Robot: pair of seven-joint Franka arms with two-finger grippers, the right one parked.
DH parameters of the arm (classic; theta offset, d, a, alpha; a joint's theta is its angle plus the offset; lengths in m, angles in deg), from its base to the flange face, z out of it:
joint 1: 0 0.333 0 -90
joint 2: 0 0 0 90
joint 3: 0 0.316 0.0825 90
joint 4: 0 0 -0.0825 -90
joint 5: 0 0.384 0 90
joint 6: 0 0 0.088 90
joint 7: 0 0.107 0 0
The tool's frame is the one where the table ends.
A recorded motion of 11 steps. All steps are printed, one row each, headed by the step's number.
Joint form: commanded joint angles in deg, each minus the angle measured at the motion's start. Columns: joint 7, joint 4, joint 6, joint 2, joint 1, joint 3, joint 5.
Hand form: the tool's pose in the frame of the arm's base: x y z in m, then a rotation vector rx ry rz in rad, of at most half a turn. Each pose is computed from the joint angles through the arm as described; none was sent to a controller.
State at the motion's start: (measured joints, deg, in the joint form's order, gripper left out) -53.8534 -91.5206 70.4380 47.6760 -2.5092 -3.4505 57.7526
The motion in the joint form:
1: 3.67 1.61 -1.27 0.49 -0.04 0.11 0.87
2: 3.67 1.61 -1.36 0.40 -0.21 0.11 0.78
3: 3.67 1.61 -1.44 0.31 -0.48 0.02 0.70
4: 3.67 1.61 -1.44 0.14 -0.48 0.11 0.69
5: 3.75 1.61 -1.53 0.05 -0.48 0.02 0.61
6: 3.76 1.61 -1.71 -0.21 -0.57 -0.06 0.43
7: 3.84 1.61 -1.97 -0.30 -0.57 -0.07 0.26
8: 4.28 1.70 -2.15 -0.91 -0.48 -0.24 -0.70
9: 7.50 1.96 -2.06 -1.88 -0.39 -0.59 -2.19
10: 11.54 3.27 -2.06 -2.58 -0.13 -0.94 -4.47
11: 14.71 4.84 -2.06 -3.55 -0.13 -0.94 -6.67
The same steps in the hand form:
1: 0.5939 0.0558 0.1689 -1.6491 -0.3783 0.5092
2: 0.5940 0.0540 0.1699 -1.6495 -0.3779 0.5080
3: 0.5943 0.0503 0.1707 -1.6513 -0.3749 0.5048
4: 0.5947 0.0511 0.1725 -1.6513 -0.3783 0.5030
5: 0.5948 0.0503 0.1734 -1.6528 -0.3781 0.5044
6: 0.5950 0.0485 0.1760 -1.6547 -0.3809 0.5039
7: 0.5945 0.0485 0.1771 -1.6534 -0.3831 0.5089
8: 0.5948 0.0468 0.1827 -1.6683 -0.3924 0.5208
9: 0.5967 0.0425 0.1918 -1.7119 -0.3679 0.5641
10: 0.6017 0.0388 0.2029 -1.7730 -0.3465 0.6195
11: 0.6086 0.0354 0.2190 -1.8315 -0.3413 0.6507

